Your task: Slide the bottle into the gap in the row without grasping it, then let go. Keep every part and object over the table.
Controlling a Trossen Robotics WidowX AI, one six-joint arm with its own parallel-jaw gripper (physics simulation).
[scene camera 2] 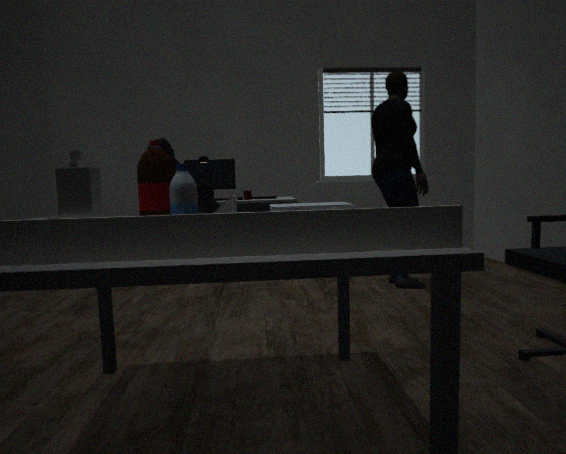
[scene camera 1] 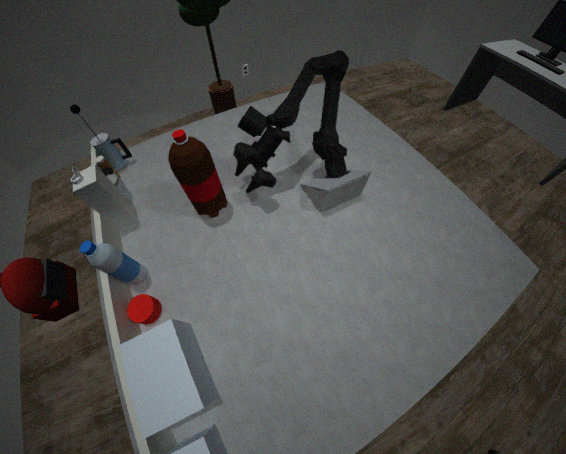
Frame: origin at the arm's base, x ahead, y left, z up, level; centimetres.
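Seen in the pictures: gripper, fingertip midpoint: (scene camera 1: 241, 183); arm's base, link origin: (scene camera 2: 215, 211) (scene camera 1: 337, 174).
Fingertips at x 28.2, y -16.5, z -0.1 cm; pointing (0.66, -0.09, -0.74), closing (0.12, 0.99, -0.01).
Pixels of each thing's middle, then the offset from my fingertips to it. "*": a spot on its surface instead.
- large brown bottle, body centre: (scene camera 1: 198, 176) (scene camera 2: 157, 191) dx +11.4, dy -2.6, dz +9.4 cm
- blue-capped water bottle, body centre: (scene camera 2: 184, 209) (scene camera 1: 115, 263) dx +42.4, dy +5.7, dz +5.2 cm
- tall pale carton, body centre: (scene camera 2: 80, 205) (scene camera 1: 103, 195) dx +39.1, dy -18.1, dz +7.2 cm
- low board, surface spot: (scene camera 2: 250, 232) * dx +49.7, dy +20.3, dz -0.1 cm
- red cylinder, body centre: (scene camera 1: 144, 309) dx +43.5, dy +17.5, dz -3.3 cm
- white box, body centre: (scene camera 2: 310, 226) (scene camera 1: 169, 372) dx +42.9, dy +36.2, dz -0.1 cm
- grey-blue jug, body centre: (scene camera 1: 102, 137) dx +33.1, dy -47.7, dz +8.6 cm
The large brown bottle (scene camera 1: 195, 167) (scene camera 2: 154, 175), with a red label and red cap, stands upright, away from the row along the low board. In the row, a blue-capped water bottle (scene camera 1: 117, 264) (scene camera 2: 183, 192) stands apart from a tall pale carton (scene camera 1: 102, 192) (scene camera 2: 73, 190), with a gap between them. The brown bottle is beside this gap, on the robot's side. My gripper (scene camera 1: 242, 182) is open and empty, low over the table, just to the right of the brown bottle in scene camera 1, with its fingers pointing towards it. In scene camera 2 the gripper is hidden.
A low board (scene camera 1: 111, 325) (scene camera 2: 250, 232) runs along the table edge behind the row. A red cylinder (scene camera 1: 144, 309) and a white box (scene camera 1: 160, 377) continue the row beyond the water bottle. A grey-blue jug (scene camera 1: 111, 151) stands beyond the carton.
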